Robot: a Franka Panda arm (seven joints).
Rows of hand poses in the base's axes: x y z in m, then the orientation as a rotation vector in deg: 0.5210, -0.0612, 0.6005, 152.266, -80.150, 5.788; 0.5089, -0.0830, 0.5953, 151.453, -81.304, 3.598; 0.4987, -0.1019, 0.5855, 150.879, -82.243, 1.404; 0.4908, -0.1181, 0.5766, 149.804, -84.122, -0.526; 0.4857, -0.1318, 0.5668, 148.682, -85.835, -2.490; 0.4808, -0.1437, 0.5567, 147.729, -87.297, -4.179; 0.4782, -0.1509, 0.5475, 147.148, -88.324, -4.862; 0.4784, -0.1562, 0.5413, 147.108, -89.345, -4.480; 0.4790, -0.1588, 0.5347, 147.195, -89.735, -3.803; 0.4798, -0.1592, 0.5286, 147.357, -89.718, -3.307
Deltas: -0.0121, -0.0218, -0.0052, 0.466, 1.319, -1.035; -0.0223, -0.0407, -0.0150, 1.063, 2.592, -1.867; -0.0302, -0.0569, -0.0239, 1.623, 3.633, -3.392; -0.0353, -0.0706, -0.0337, 2.126, 4.736, -4.841; -0.0402, -0.0825, -0.0438, 2.595, 5.668, -6.078; -0.0428, -0.0897, -0.0530, 2.840, 5.990, -6.891; -0.0426, -0.0950, -0.0592, 3.144, 5.490, -7.452; -0.0420, -0.0976, -0.0658, 3.163, 4.954, -7.604; -0.0412, -0.0980, -0.0719, 3.116, 4.611, -7.513
